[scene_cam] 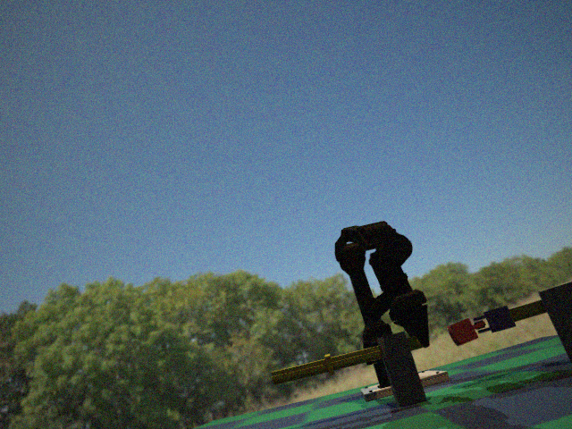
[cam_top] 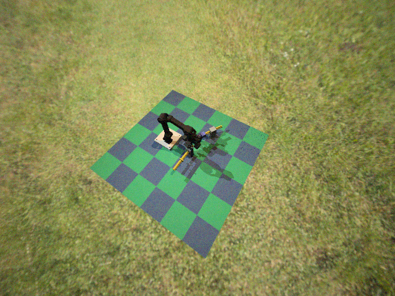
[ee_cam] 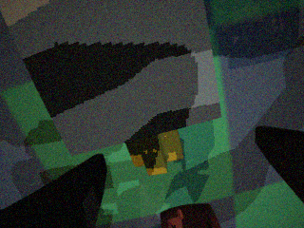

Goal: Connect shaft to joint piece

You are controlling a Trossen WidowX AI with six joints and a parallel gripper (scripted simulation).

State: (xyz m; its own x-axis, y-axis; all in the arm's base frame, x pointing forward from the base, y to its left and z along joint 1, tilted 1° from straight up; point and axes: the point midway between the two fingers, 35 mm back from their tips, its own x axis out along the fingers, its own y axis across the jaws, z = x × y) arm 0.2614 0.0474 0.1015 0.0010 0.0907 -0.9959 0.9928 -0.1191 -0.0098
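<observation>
The red square joint piece is 80 mm to the left of my gripper tip, 10 mm ahead of it and 10 mm above it.
</observation>
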